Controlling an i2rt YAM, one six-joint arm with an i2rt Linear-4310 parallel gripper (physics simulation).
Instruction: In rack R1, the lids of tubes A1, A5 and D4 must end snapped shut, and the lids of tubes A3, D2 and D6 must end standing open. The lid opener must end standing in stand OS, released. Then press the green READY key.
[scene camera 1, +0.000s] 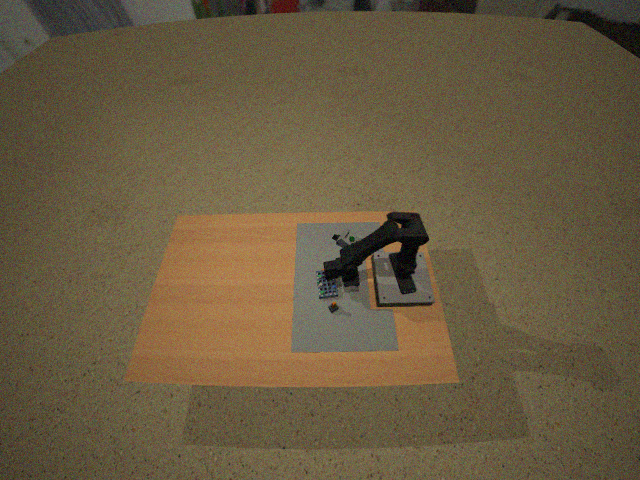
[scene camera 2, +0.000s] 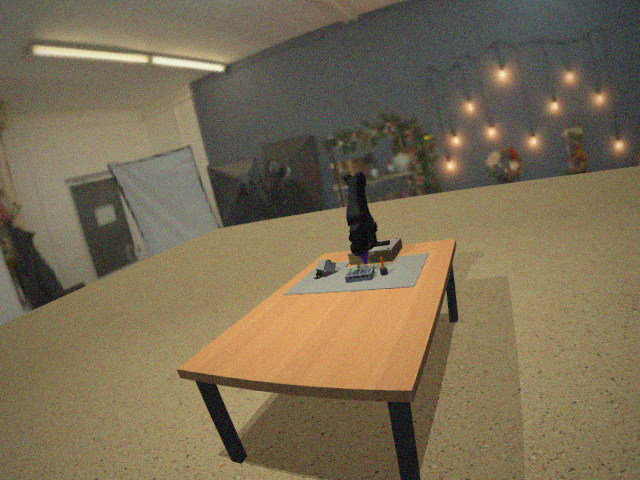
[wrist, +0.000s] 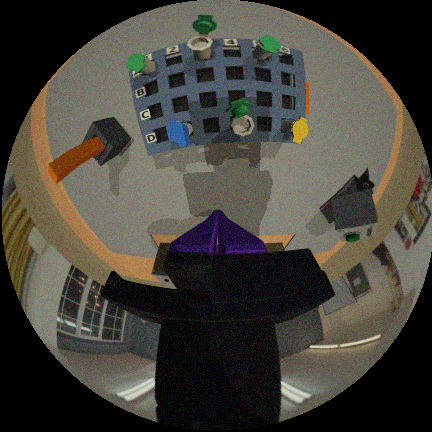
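Seen in the pictures: gripper, fingertip midpoint: (scene camera 1: 351, 281) (scene camera 2: 366, 263) (wrist: 217, 214); arm's base at its link origin: (scene camera 1: 401, 272).
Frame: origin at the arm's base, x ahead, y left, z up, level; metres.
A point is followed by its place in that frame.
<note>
Rack R1 (wrist: 192, 90) {x 0.345, y -0.005, z -0.031 m} (scene camera 2: 359, 277) {x 0.368, y -0.025, z -0.050 m} lies ahead of my gripper. In the wrist view, tube A1 (wrist: 136, 63) and tube A5 (wrist: 269, 44) have green lids that look shut. The green lid of A3 (wrist: 204, 24) stands open behind its mouth, and the green lid of D4 (wrist: 239, 108) {x 0.326, y -0.030, z -0.002 m} stands open too. D2 (wrist: 178, 133) {x 0.317, y 0.005, z -0.013 m} has a blue lid and D6 (wrist: 300, 130) {x 0.314, y -0.072, z -0.013 m} a yellow lid; both look shut. The orange lid opener (wrist: 77, 159) {x 0.331, y 0.085, z 0.001 m} (scene camera 2: 382, 262) {x 0.341, y 0.094, z 0.000 m} stands in its black stand (wrist: 111, 137) {x 0.333, y 0.075, z -0.037 m} (scene camera 1: 333, 308) {x 0.337, y 0.097, z -0.023 m}. My gripper (wrist: 217, 214) {x 0.234, y -0.007, z -0.027 m} is shut and empty, on the near side of the rack.
A grey box (wrist: 354, 207) {x 0.228, y -0.203, z -0.018 m} (scene camera 2: 327, 266) {x 0.237, y -0.211, z -0.012 m} with the green READY key (wrist: 352, 236) {x 0.193, y -0.203, z 0.007 m} (scene camera 1: 352, 239) {x 0.185, y -0.208, z 0.007 m} stands to the right in the wrist view, a black part sticking up at its far side. An orange strip (wrist: 307, 98) {x 0.342, y -0.095, z -0.038 m} shows at the rack's right side. The grey mat (scene camera 1: 343, 330) {x 0.311, y 0.193, z -0.061 m} lies under these things.
</note>
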